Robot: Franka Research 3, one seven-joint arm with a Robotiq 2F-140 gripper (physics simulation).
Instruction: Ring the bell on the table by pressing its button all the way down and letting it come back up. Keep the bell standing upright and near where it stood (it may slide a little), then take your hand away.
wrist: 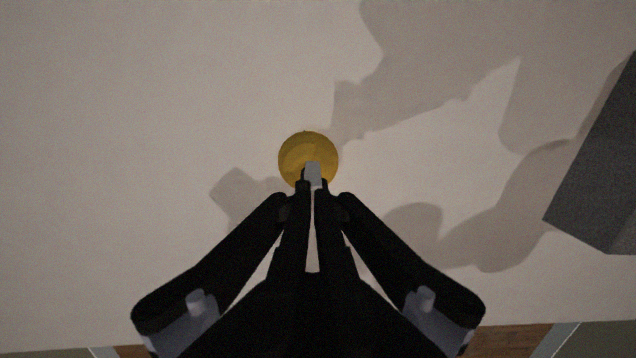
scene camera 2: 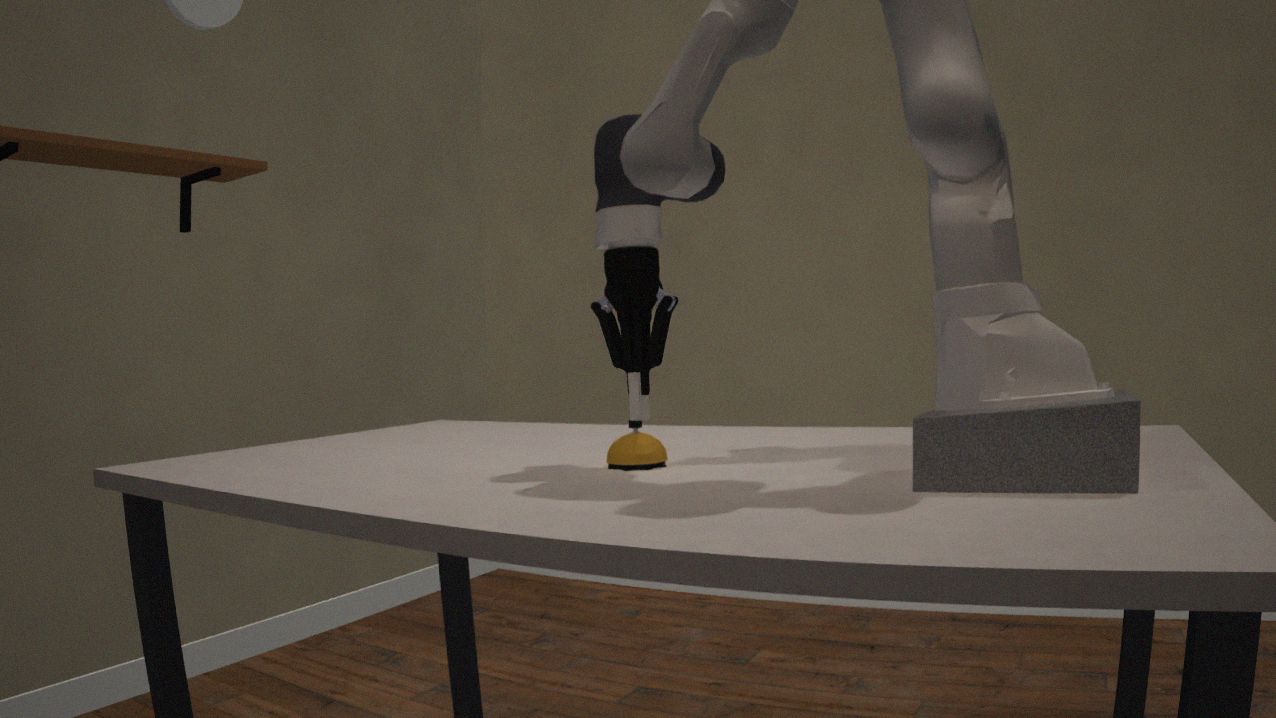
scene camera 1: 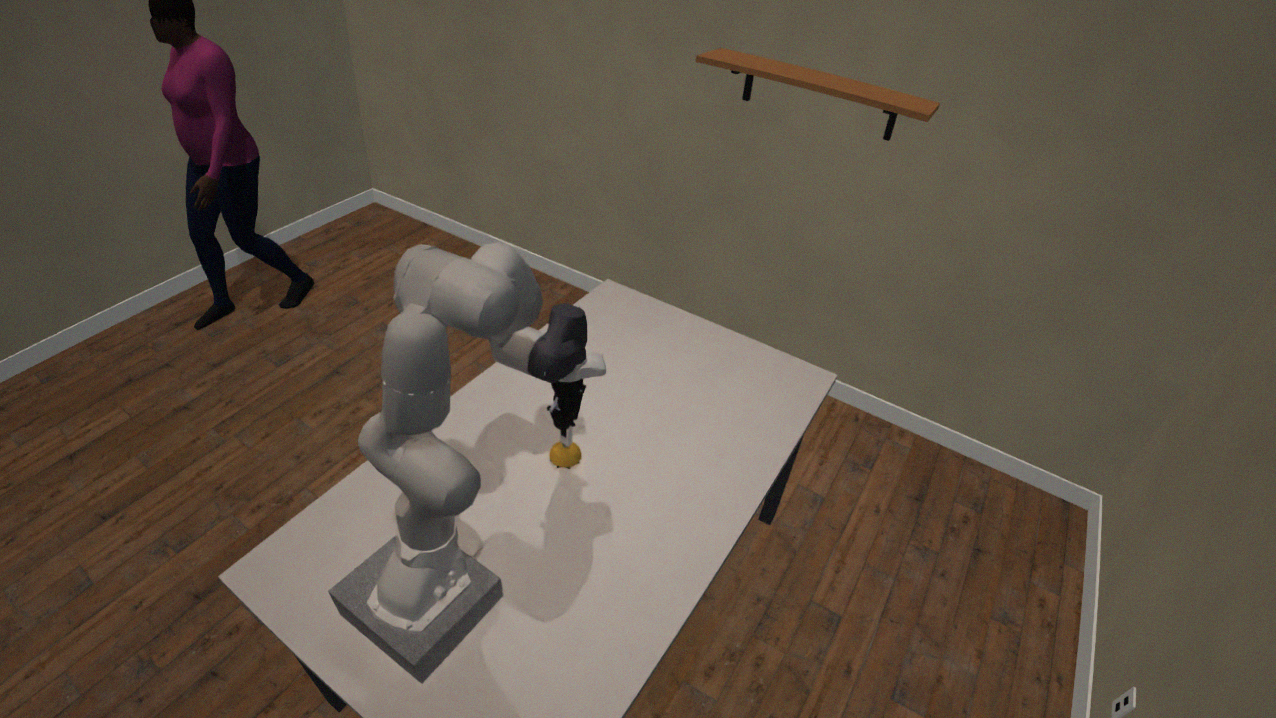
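The yellow domed bell [scene camera 1: 564,457] [scene camera 2: 636,452] [wrist: 299,151] stands upright on the table [scene camera 1: 696,384] [scene camera 2: 312,477] [wrist: 100,100]. Its small black button [scene camera 2: 635,424] sits on top, with a short bit of thin stem showing between it and the dome. My gripper [scene camera 1: 566,440] [scene camera 2: 635,417] [wrist: 312,172] is shut and empty, pointing straight down above the bell. In the second scene view its pale fingertips meet the top of the button and appear to touch it. In the wrist view the fingertips hide most of the button.
The grey base block [scene camera 1: 379,634] [scene camera 2: 1026,452] [wrist: 595,200] of the arm stands on the table, well apart from the bell. A wooden shelf [scene camera 1: 816,82] [scene camera 2: 133,154] is fixed to the wall. A person [scene camera 1: 209,107] in a pink top is on the floor beyond the table.
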